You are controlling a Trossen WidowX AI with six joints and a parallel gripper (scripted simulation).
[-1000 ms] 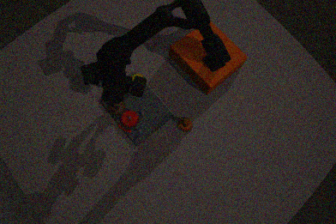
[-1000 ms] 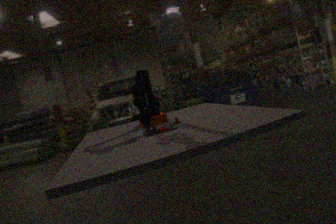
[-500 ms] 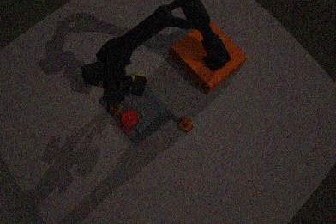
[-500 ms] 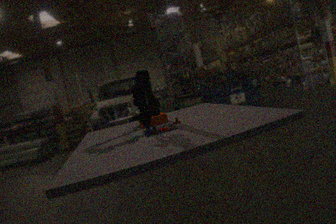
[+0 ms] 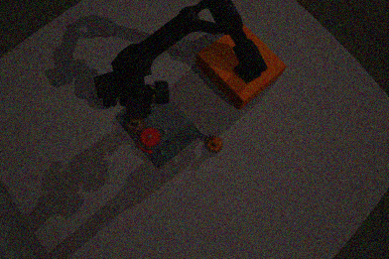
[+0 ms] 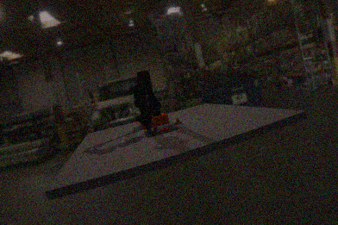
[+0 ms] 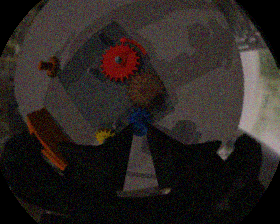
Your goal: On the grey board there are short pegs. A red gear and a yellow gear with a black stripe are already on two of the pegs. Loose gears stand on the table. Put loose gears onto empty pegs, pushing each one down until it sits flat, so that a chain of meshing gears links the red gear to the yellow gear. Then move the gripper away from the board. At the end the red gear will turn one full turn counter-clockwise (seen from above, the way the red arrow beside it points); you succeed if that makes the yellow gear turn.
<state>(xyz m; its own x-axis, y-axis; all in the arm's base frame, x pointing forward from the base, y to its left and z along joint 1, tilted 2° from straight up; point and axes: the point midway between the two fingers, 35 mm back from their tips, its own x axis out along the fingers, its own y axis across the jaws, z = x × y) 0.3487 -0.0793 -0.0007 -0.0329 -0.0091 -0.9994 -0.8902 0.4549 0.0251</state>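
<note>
Now: the blue gear 1 cm below my gripper tip. From my gripper tip the other things lie so: brown gear: 4 cm to the left, 3 cm ahead, 2 cm below; then orange gear: 21 cm to the left, 15 cm behind, 2 cm below; then red gear: 10 cm to the left, 3 cm below, 1 cm ahead.
</note>
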